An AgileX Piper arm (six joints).
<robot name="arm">
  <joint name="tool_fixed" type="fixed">
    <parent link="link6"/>
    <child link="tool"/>
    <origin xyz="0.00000 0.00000 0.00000" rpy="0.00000 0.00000 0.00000"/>
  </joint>
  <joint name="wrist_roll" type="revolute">
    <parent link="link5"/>
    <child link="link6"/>
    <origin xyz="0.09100 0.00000 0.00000" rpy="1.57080 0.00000 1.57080"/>
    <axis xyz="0 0 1"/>
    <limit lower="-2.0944" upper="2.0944"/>
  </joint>
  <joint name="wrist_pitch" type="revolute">
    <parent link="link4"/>
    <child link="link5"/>
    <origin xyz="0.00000 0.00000 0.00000" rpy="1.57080 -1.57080 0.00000"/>
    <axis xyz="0 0 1"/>
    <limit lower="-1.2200" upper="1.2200"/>
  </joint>
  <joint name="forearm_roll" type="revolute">
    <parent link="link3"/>
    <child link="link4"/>
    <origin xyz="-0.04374 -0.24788 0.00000" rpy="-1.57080 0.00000 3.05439"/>
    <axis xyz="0 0 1"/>
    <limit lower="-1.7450" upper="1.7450"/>
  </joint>
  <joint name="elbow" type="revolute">
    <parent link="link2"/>
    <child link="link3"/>
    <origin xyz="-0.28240 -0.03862 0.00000" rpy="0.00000 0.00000 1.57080"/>
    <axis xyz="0 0 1"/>
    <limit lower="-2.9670" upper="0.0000"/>
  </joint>
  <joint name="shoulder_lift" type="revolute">
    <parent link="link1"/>
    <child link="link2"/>
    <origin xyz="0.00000 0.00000 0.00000" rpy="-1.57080 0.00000 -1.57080"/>
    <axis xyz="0 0 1"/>
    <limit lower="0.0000" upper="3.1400"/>
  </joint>
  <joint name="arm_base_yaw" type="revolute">
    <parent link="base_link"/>
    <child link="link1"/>
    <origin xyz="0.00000 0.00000 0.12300" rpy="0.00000 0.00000 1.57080"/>
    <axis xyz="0 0 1"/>
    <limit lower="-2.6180" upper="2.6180"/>
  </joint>
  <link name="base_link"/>
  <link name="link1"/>
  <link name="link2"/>
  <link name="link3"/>
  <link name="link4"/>
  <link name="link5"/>
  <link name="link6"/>
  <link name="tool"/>
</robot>
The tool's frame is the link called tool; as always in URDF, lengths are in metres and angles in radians.
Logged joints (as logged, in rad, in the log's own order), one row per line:
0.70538, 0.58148, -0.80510, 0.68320, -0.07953, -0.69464
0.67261, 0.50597, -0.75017, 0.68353, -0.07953, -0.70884
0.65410, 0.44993, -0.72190, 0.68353, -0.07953, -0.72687
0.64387, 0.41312, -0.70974, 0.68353, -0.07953, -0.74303
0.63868, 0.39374, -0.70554, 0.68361, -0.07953, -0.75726
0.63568, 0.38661, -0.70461, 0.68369, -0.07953, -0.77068
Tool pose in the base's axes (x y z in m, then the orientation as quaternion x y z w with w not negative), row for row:
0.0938, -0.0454, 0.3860, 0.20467, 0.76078, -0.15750, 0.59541
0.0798, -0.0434, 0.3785, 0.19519, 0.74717, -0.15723, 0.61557
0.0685, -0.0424, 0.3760, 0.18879, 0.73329, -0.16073, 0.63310
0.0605, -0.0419, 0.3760, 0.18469, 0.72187, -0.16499, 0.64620
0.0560, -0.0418, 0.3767, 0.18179, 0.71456, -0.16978, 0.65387
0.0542, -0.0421, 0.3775, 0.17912, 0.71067, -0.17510, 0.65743
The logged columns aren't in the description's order. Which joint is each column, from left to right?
Columns, left to right: wrist_pitch, shoulder_lift, elbow, wrist_roll, arm_base_yaw, forearm_roll.
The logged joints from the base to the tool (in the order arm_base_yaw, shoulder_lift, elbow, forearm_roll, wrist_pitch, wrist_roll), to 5 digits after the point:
-0.07953, 0.58148, -0.80510, -0.69464, 0.70538, 0.68320
-0.07953, 0.50597, -0.75017, -0.70884, 0.67261, 0.68353
-0.07953, 0.44993, -0.72190, -0.72687, 0.65410, 0.68353
-0.07953, 0.41312, -0.70974, -0.74303, 0.64387, 0.68353
-0.07953, 0.39374, -0.70554, -0.75726, 0.63868, 0.68361
-0.07953, 0.38661, -0.70461, -0.77068, 0.63568, 0.68369

